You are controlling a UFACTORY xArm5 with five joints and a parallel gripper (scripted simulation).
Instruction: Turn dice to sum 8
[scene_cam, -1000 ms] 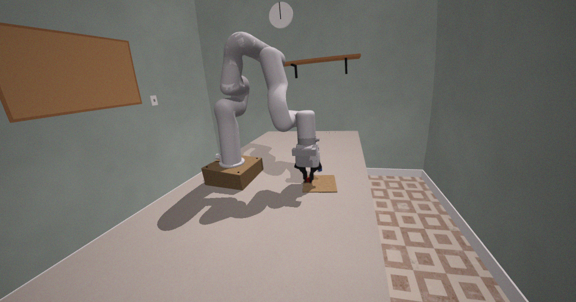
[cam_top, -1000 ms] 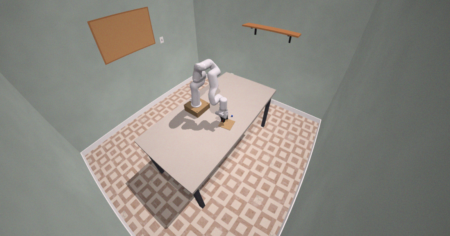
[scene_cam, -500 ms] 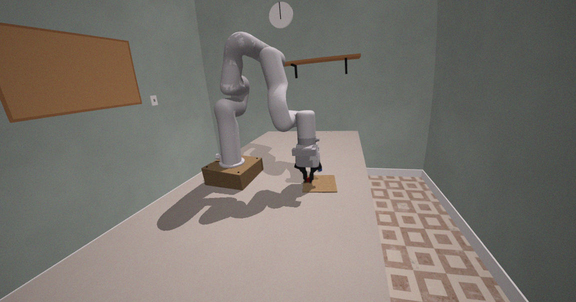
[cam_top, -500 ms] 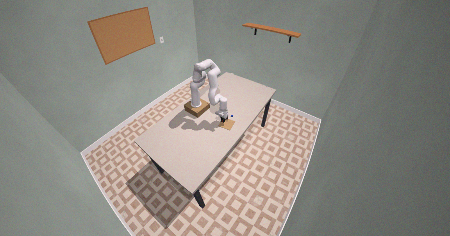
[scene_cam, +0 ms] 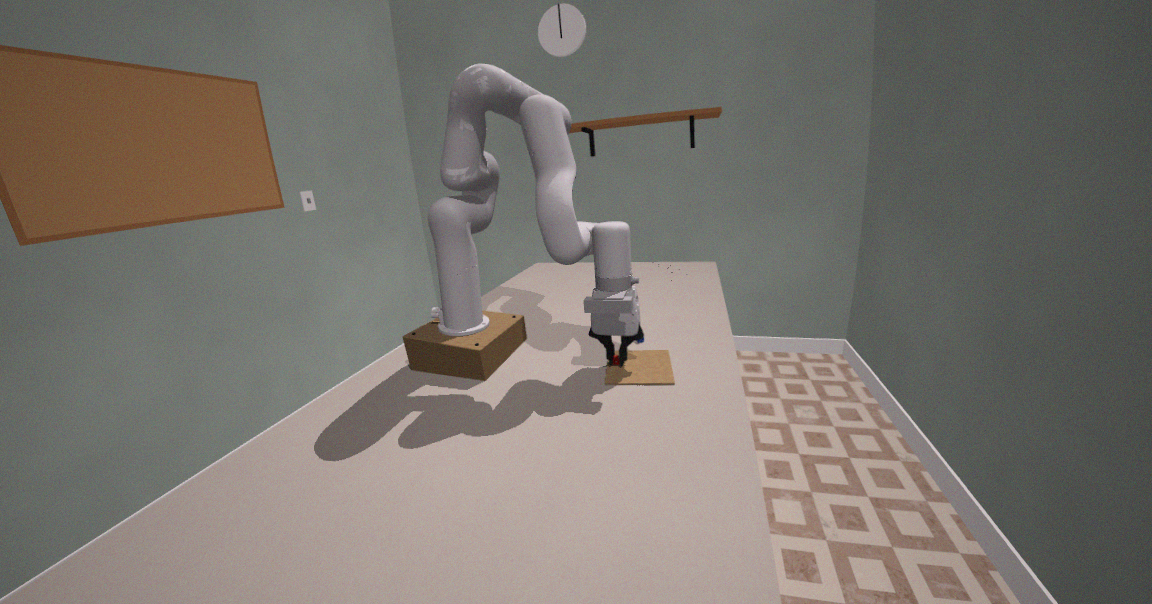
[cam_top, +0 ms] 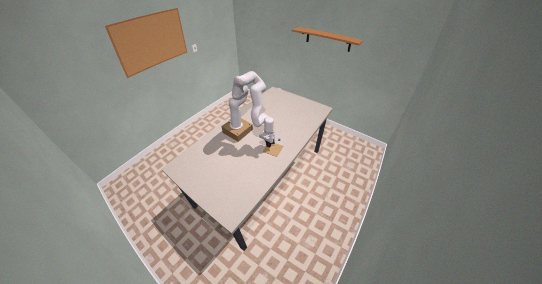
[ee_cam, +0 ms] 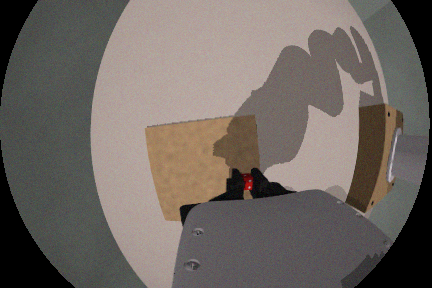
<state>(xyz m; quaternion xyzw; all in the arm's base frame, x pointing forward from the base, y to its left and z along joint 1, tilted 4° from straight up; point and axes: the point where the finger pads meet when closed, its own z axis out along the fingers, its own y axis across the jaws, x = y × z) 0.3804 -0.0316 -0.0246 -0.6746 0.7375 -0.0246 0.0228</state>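
Now: hand 10 mm above the red die. Also, from my hand: blue die (50 mm ahead, 120 mm to the left, 20 mm below); then tan mat (50 mm ahead, 30 mm below); then white die (40 mm behind, 120 mm to the left, 20 mm below).
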